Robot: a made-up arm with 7 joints.
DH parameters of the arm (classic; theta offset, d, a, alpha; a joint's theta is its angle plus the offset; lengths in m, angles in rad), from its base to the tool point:
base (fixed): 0 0 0 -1.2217
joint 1: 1.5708 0 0 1.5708
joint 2: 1.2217 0 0 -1.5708
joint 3: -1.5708 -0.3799 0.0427 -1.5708
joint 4: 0 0 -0.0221 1.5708
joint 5: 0 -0.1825 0 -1.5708
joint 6: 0 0 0 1.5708
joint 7: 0 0 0 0
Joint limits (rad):
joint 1: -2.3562..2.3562
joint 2: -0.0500..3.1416
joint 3: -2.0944..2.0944
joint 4: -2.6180..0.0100
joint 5: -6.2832..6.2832
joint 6: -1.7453..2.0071
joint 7: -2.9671..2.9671
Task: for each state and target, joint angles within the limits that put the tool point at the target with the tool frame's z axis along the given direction. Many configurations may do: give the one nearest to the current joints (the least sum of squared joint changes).
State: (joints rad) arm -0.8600 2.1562 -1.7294 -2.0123 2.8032 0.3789 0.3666
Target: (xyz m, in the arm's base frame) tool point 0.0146 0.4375 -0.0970 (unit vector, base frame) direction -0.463 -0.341 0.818
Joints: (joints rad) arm -0.4710 1.8773 -2.0099 -1.6526 1.9167 -0.4789 0.3666
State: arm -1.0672 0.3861 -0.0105 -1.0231 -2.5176 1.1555 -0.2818
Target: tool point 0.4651 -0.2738 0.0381 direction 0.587 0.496 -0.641
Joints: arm -1.5523 0.0480 -0.6079 -0.8718 -3.0408 1.2275 -0.2818
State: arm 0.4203 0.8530 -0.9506 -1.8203 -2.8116 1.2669 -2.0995
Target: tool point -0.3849 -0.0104 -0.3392 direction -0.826 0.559 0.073
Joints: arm 0.9969 0.4903 -1.2913 -1.1683 -2.9262 1.4206 -2.0995
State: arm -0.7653 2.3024 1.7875 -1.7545 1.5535 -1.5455 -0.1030
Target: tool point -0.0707 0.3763 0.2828 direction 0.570 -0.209 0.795
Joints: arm -1.4286 1.7063 0.9688 -1.4650 1.4165 -1.7453 -0.1030
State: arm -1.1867 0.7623 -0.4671 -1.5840 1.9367 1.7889 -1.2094
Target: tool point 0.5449 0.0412 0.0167 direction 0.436 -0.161 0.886
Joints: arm -1.5134 0.7165 -1.3605 -0.7943 1.7525 2.0071 -1.2094
